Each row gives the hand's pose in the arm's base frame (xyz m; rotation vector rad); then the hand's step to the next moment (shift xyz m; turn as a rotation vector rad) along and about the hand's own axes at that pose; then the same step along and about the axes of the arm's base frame.
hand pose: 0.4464 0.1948 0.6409 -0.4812 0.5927 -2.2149
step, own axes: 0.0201 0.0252 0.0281 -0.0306 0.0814 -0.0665
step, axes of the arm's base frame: 0.0166 -0.0375 0.0121 0.0331 -0.0073 -0.1041
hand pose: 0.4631 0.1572 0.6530 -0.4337 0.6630 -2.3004
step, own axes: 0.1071 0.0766 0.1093 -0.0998 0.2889 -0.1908
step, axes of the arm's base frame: 0.0170 -0.1601 0.0581 0.1329 -0.0473 -0.3316
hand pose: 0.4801 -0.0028 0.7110 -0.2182 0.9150 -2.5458
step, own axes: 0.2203 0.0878 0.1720 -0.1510 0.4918 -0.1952
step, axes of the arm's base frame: -0.1193 -0.2561 0.0775 0.2460 -0.1628 -0.4645
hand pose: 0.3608 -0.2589 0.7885 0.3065 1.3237 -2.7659
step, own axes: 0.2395 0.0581 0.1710 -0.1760 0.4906 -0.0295
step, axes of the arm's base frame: -0.2523 -0.1618 0.0113 0.2450 -0.2915 -0.3571
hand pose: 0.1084 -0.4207 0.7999 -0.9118 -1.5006 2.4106
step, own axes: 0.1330 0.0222 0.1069 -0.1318 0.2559 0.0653
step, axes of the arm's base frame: -0.1637 -0.0343 -0.0405 0.1138 -0.2307 -0.1447
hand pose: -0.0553 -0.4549 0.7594 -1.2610 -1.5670 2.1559
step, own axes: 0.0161 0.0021 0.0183 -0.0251 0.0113 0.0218
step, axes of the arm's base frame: -0.0225 -0.0040 -0.0087 0.0033 -0.0346 0.0051
